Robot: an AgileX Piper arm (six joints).
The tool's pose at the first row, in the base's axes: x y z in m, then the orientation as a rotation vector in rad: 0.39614, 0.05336, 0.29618, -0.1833, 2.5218, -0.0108
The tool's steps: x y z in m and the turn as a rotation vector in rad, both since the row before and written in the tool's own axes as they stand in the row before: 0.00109, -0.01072, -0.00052, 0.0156, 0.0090, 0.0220; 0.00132, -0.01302, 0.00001, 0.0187, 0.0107, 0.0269; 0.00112, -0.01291, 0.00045, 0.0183, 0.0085, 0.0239; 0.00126, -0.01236, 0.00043, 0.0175, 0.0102, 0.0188; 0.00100, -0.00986, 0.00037, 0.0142, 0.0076, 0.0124; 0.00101, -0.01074, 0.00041, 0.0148, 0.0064, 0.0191; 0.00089, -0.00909, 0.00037, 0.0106, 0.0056, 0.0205; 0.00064, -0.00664, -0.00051, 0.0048, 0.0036, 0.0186; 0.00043, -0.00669, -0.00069, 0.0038, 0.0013, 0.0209; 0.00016, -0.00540, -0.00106, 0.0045, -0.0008, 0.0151; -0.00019, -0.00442, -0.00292, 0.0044, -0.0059, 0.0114
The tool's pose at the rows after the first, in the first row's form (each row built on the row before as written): 0.39634, 0.04258, 0.29651, -0.1495, 2.5318, -0.0225; 0.39660, 0.02950, 0.29640, -0.1081, 2.5432, -0.0364; 0.39683, 0.01654, 0.29605, -0.0705, 2.5517, -0.0509; 0.39651, 0.00412, 0.29564, -0.0396, 2.5614, -0.0665; 0.39602, -0.00578, 0.29534, -0.0181, 2.5683, -0.0802; 0.39535, -0.01655, 0.29511, 0.0123, 2.5737, -0.0922; 0.39454, -0.02565, 0.29490, 0.0430, 2.5781, -0.0982; 0.39339, -0.03222, 0.29540, 0.0690, 2.5806, -0.0975; 0.39220, -0.03881, 0.29613, 0.0974, 2.5804, -0.0946; 0.39103, -0.04408, 0.29720, 0.1185, 2.5783, -0.0948; 0.38919, -0.04822, 0.29996, 0.1343, 2.5714, -0.0965
